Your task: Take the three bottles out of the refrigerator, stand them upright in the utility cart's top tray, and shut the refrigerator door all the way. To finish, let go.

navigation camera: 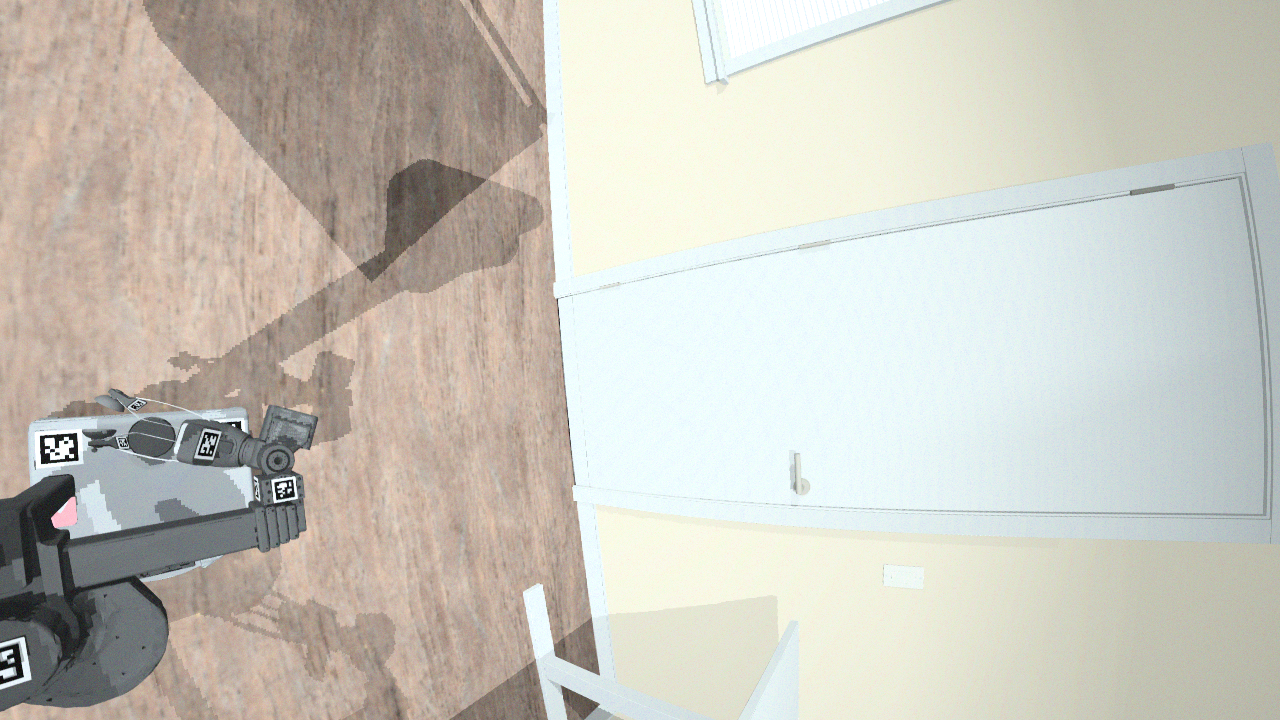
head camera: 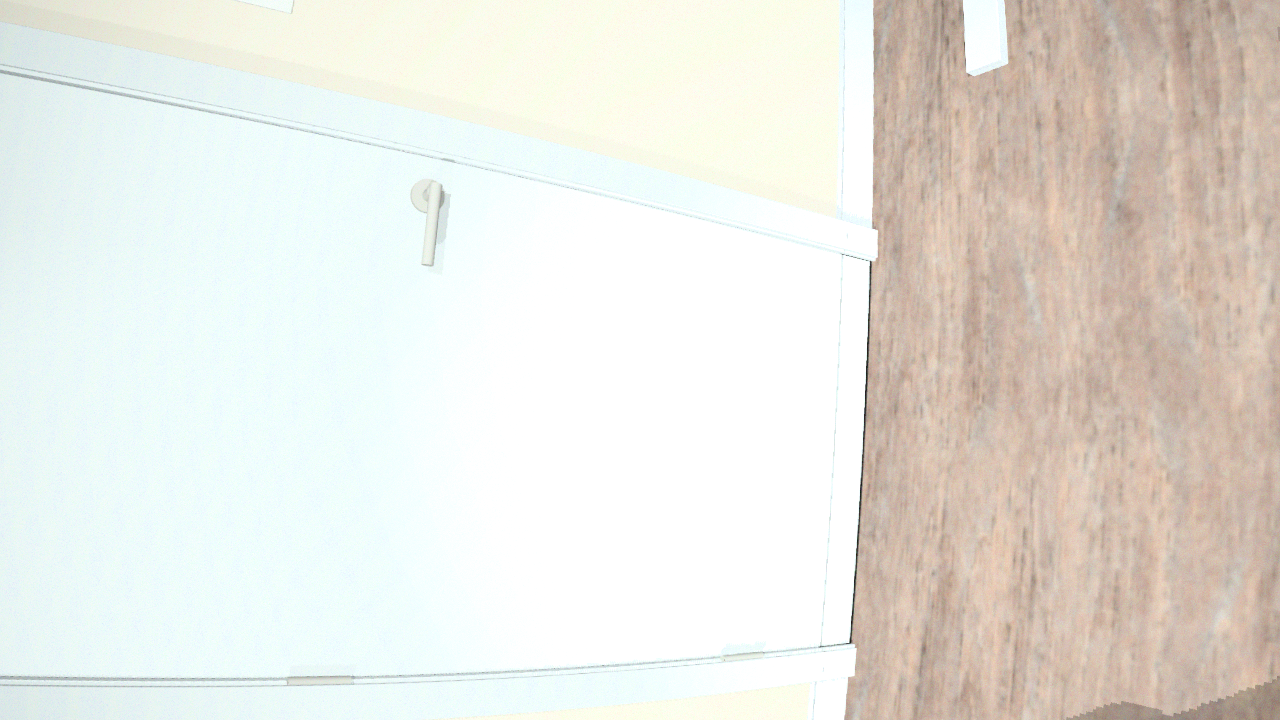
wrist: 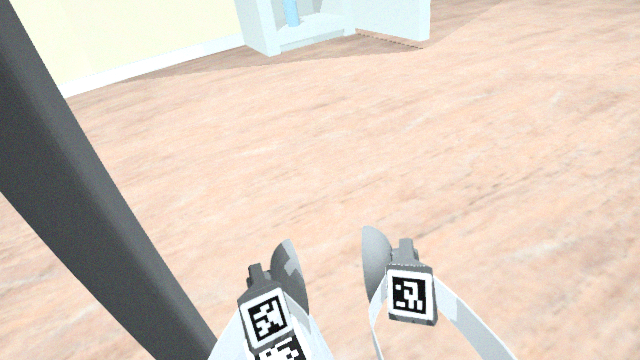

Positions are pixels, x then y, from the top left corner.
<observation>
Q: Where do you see a white room door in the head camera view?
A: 319, 400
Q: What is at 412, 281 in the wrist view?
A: My gripper.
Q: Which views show my gripper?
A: The navigation camera view and the wrist view only.
</observation>
